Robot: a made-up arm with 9 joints.
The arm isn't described. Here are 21 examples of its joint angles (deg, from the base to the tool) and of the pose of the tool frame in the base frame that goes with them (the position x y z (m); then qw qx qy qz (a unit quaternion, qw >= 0)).
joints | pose
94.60 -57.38 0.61 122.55 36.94 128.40 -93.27 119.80 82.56 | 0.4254 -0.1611 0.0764 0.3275 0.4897 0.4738 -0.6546
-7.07 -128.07 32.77 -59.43 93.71 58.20 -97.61 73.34 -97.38 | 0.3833 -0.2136 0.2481 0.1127 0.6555 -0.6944 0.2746
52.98 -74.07 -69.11 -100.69 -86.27 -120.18 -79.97 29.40 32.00 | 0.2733 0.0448 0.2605 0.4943 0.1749 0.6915 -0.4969
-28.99 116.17 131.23 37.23 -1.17 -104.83 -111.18 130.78 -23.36 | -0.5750 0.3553 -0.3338 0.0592 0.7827 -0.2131 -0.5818
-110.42 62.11 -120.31 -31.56 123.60 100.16 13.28 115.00 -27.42 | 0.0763 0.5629 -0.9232 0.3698 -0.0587 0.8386 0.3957
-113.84 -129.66 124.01 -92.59 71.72 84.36 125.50 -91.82 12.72 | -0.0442 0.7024 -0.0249 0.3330 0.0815 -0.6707 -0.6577
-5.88 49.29 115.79 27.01 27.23 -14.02 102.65 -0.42 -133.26 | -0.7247 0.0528 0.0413 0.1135 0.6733 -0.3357 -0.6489
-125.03 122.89 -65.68 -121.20 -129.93 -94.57 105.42 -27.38 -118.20 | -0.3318 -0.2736 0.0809 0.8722 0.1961 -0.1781 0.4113
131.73 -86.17 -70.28 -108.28 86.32 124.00 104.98 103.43 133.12 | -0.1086 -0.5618 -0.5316 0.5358 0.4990 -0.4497 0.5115
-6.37 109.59 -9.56 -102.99 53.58 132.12 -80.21 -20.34 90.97 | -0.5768 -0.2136 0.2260 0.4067 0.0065 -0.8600 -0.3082
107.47 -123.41 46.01 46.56 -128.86 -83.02 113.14 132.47 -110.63 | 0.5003 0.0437 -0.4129 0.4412 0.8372 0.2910 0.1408
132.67 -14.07 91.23 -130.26 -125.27 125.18 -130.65 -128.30 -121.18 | 0.0205 -0.5708 0.2941 0.6269 0.6840 0.3364 -0.1611
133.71 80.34 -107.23 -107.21 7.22 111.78 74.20 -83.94 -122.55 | 0.0171 0.6423 1.0279 0.4109 -0.2007 -0.2164 -0.8626
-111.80 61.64 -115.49 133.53 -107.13 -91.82 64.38 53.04 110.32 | 0.0100 -0.2659 -0.7535 0.2212 0.8340 0.4918 0.1169
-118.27 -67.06 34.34 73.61 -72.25 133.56 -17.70 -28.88 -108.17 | -0.4216 -0.2418 -0.2444 0.3527 -0.4345 -0.0061 0.8287
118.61 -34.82 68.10 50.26 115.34 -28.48 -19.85 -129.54 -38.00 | -0.4599 0.9521 -0.2692 0.3462 -0.8012 -0.4770 0.1035
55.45 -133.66 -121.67 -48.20 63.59 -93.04 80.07 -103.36 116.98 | -0.7496 0.6714 -0.1819 0.6778 -0.6240 -0.3884 -0.0179
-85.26 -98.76 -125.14 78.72 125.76 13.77 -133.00 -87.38 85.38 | 0.4981 -0.3171 -0.2352 0.3500 0.5865 0.7304 0.0032
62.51 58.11 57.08 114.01 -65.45 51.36 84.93 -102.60 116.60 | 0.1754 0.5322 0.7534 0.1789 0.2839 0.2893 0.8965
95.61 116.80 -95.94 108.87 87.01 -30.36 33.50 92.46 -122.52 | -0.0793 -0.0558 0.6318 0.4176 -0.2178 0.7220 -0.5068
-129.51 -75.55 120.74 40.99 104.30 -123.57 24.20 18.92 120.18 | 0.3530 -0.0851 -0.1984 0.5564 0.4673 -0.3304 0.6024
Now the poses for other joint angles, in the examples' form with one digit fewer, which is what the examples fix.
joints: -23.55 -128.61 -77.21 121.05 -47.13 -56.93 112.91 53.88 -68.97
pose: 0.228 0.322 0.872 0.860 -0.372 0.180 -0.301
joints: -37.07 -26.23 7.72 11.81 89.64 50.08 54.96 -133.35 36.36
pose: -0.166 -0.170 -0.343 0.168 0.186 -0.951 -0.182
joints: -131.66 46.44 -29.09 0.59 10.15 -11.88 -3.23 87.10 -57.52
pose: 0.140 0.259 -0.432 0.499 -0.707 -0.252 -0.433
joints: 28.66 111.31 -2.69 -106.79 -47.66 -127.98 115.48 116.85 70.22
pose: 0.499 0.084 0.265 0.193 0.639 0.680 0.304
